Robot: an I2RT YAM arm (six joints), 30 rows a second.
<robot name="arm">
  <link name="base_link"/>
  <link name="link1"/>
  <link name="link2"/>
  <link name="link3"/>
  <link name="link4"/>
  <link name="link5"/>
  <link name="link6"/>
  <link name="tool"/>
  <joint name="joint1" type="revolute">
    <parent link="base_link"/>
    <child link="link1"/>
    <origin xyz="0 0 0.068" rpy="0 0 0"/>
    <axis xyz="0 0 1"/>
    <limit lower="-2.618" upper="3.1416"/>
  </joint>
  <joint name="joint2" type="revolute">
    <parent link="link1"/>
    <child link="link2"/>
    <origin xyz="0.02 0.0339 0.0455" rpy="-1.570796 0 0"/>
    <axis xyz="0 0 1"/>
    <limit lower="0" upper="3.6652"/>
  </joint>
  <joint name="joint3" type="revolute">
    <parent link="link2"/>
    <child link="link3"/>
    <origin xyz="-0.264 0 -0.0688" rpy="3.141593 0 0"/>
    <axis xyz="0 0 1"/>
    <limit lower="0" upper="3.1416"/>
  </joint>
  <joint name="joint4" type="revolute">
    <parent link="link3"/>
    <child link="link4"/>
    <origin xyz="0.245 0.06 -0.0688" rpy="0 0 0"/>
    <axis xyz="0 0 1"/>
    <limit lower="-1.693" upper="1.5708"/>
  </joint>
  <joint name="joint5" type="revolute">
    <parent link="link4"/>
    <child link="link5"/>
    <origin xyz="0.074 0.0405 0.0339" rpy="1.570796 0 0"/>
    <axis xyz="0 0 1"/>
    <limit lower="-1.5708" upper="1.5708"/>
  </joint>
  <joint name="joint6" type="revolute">
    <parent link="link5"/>
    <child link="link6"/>
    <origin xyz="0.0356 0 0.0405" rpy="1.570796 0 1.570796"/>
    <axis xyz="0 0 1"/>
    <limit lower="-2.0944" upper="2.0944"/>
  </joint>
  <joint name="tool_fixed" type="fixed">
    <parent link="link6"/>
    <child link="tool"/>
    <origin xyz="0 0 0" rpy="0 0 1.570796"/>
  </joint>
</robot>
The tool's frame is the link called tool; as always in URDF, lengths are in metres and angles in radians.
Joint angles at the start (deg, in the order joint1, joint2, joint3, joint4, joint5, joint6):
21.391, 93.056, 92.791, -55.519, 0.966, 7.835
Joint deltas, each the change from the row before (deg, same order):
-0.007, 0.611, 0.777, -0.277, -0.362, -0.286
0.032, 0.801, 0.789, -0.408, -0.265, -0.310
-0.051, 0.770, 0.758, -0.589, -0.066, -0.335
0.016, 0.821, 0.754, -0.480, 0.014, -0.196
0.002, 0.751, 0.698, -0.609, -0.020, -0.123
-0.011, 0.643, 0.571, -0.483, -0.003, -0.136
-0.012, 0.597, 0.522, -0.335, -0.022, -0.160
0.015, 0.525, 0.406, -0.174, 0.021, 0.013
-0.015, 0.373, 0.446, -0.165, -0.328, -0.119
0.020, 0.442, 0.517, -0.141, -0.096, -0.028
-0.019, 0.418, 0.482, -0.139, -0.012, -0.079
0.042, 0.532, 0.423, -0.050, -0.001, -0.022
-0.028, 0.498, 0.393, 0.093, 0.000, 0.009
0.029, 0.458, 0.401, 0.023, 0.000, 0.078
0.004, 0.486, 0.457, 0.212, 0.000, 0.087
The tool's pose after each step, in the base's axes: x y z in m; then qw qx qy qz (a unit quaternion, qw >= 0). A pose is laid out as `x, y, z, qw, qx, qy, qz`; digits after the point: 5 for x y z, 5 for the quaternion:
0.31993, 0.12487, 0.34579, 0.28520, -0.11361, 0.94925, 0.06838
0.32262, 0.12631, 0.34503, 0.28143, -0.11726, 0.94989, 0.06896
0.32513, 0.12701, 0.34404, 0.27666, -0.11998, 0.95107, 0.06731
0.32785, 0.12817, 0.34282, 0.27235, -0.12189, 0.95219, 0.06565
0.33010, 0.12907, 0.34153, 0.26699, -0.12319, 0.95364, 0.06418
0.33208, 0.12978, 0.34029, 0.26254, -0.12442, 0.95481, 0.06274
0.33409, 0.13050, 0.33920, 0.25925, -0.12584, 0.95559, 0.06170
0.33595, 0.13131, 0.33805, 0.25688, -0.12590, 0.95626, 0.06100
0.33729, 0.13195, 0.33801, 0.25554, -0.12755, 0.95626, 0.06320
0.33892, 0.13279, 0.33794, 0.25482, -0.12819, 0.95633, 0.06383
0.34055, 0.13331, 0.33782, 0.25423, -0.12874, 0.95643, 0.06356
0.34256, 0.13438, 0.33677, 0.25292, -0.12932, 0.95671, 0.06330
0.34481, 0.13507, 0.33589, 0.25283, -0.12901, 0.95678, 0.06323
0.34667, 0.13600, 0.33521, 0.25249, -0.12861, 0.95691, 0.06340
0.34901, 0.13695, 0.33481, 0.25394, -0.12787, 0.95659, 0.06397

